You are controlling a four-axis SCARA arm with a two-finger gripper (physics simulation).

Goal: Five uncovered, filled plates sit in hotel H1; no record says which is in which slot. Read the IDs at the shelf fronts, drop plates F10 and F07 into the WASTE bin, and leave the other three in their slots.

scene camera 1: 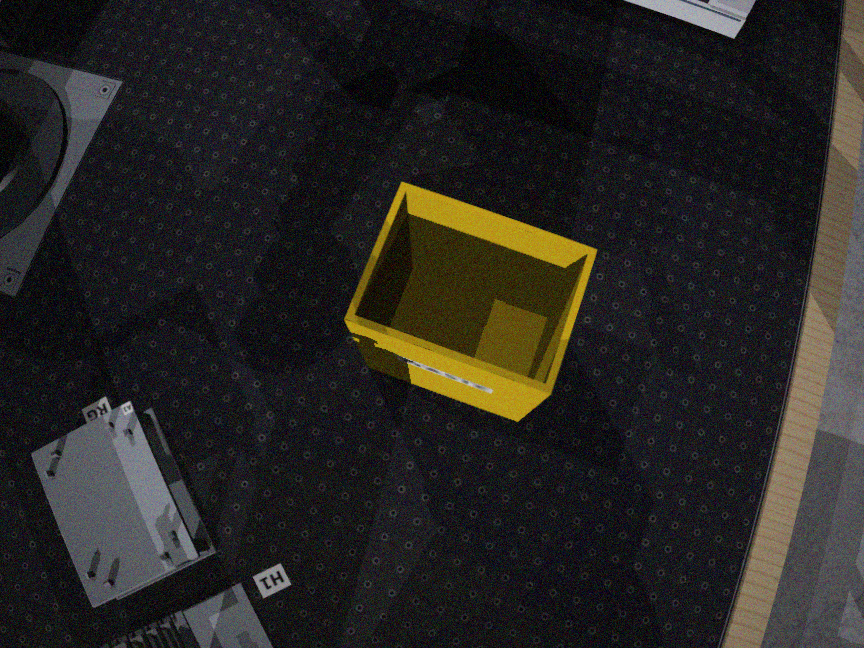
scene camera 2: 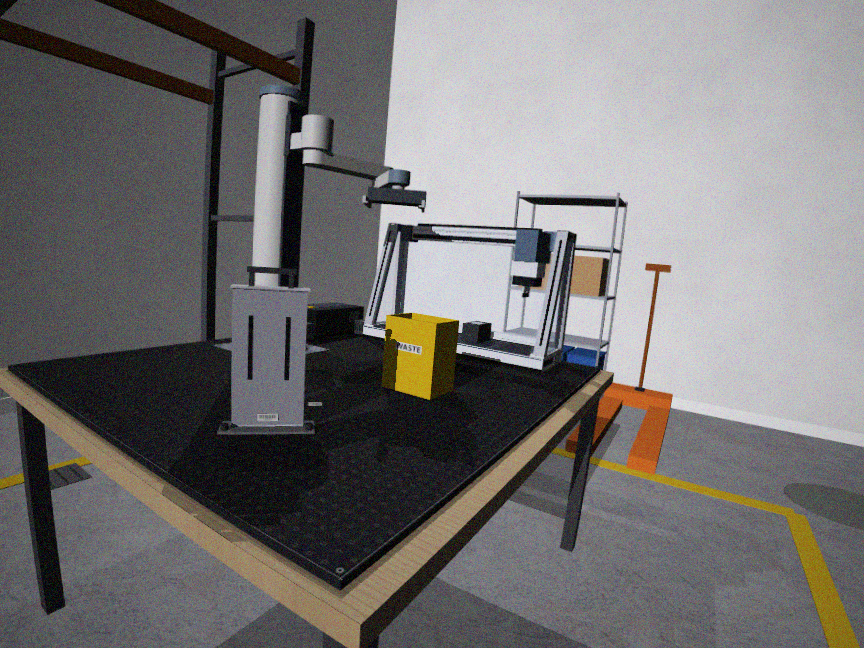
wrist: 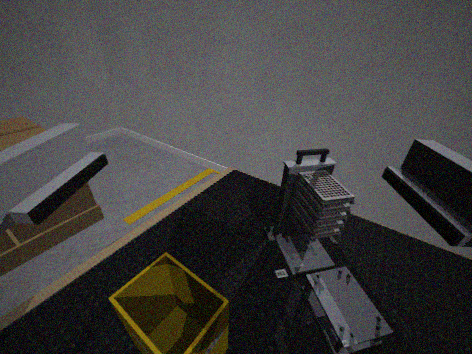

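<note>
The WASTE bin is yellow, open at the top and upright on the table; no plate shows inside. Hotel H1 is a grey tower with a black handle; scene camera 2 shows its back panel, and scene camera 1 part of its base. Its plates are stacked in the wrist view, with a gridded top plate. The shelf-front IDs are too small to read. My gripper is open and empty, high above the table, beyond the bin in scene camera 2.
A clear-topped stand by the RG label is next to the hotel. The H1 label lies on the table. A white gantry frame stands behind the bin. The arm's column rises behind the hotel.
</note>
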